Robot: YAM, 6 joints.
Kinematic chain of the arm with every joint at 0, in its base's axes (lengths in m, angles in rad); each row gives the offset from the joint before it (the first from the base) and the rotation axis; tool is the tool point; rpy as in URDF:
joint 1: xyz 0 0 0.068 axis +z
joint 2: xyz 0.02 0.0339 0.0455 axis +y
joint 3: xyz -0.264 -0.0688 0 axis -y
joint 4: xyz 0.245 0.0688 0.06 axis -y
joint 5: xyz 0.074 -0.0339 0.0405 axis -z
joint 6: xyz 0.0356 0 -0.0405 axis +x
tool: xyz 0 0 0 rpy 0 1.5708 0
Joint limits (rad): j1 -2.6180..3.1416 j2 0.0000..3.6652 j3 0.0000..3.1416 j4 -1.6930..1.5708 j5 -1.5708..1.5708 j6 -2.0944..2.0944
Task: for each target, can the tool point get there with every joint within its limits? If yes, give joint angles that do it. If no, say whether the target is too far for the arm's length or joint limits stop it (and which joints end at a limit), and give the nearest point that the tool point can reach.
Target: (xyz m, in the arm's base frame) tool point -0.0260 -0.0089 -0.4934
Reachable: no: joint limits stop it (at a limit: joint 1, joint 2) | nearest point -0.0833 -0.0470 -0.3464 | short by 0.162 m
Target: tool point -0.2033 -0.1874 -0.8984
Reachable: no: too far | nearest point -0.1912 -0.1763 -0.3802 | short by 0.518 m
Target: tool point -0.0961 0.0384 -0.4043
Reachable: no: joint limits stop it (at a limit: joint 2) | nearest point -0.1126 0.0450 -0.3572 | short by 0.050 m
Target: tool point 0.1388 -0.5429 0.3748
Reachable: yes | joints -1.2697 2.6016 2.8898 -0.3048 0.9277 -1.6874
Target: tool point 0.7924 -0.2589 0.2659
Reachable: no: too far | nearest point 0.6037 -0.1973 0.2287 | short by 0.202 m
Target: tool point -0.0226 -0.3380 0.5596
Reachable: yes | joints -1.5464 1.7001 1.9241 0.6671 1.0462 1.6112
